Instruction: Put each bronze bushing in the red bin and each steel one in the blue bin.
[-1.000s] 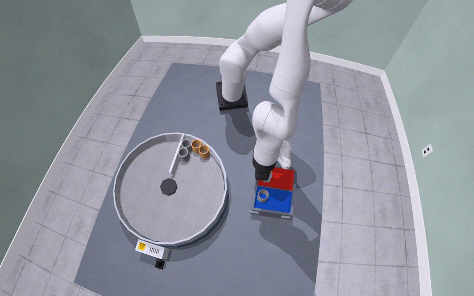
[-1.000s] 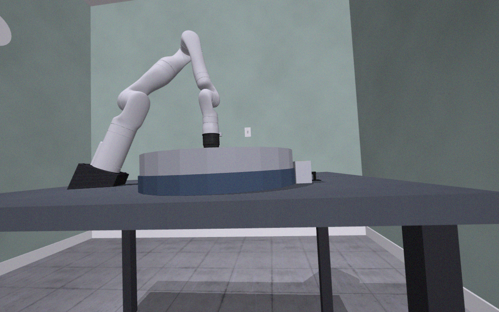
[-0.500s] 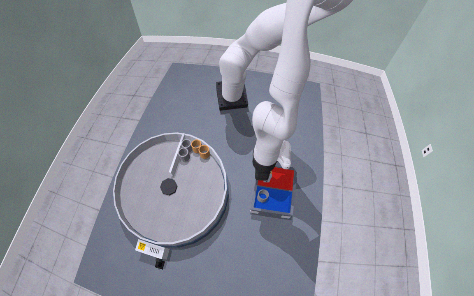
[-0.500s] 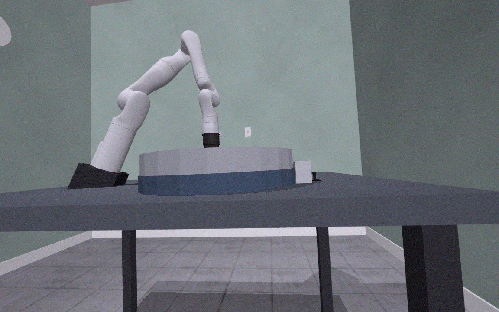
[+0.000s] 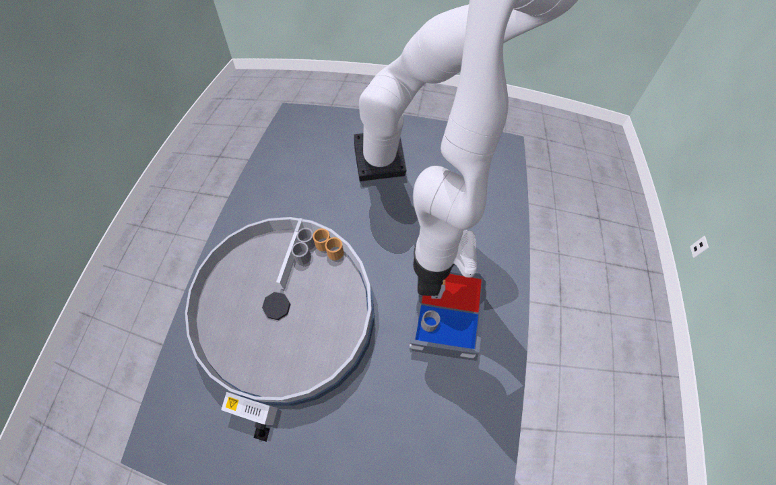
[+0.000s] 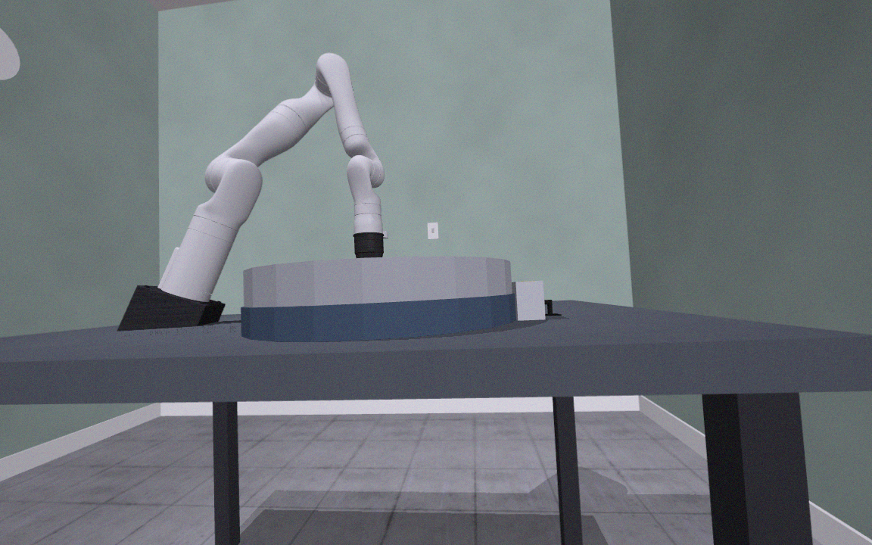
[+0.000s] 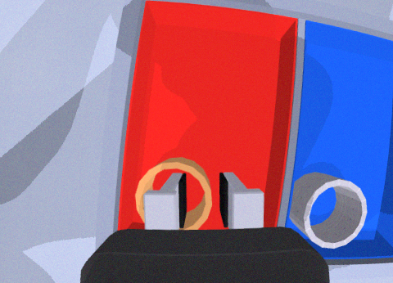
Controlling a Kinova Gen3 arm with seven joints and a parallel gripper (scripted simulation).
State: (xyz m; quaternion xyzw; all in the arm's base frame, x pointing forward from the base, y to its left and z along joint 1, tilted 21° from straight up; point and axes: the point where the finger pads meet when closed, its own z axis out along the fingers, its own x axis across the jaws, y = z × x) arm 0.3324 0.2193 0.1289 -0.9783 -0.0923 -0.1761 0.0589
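Now: the grey tray 40 mm ahead of my hand, 40 mm to the left of it and 20 mm below it. Also, from my hand: turntable (150 mm ahead, 330 mm to the right, 10 mm above).
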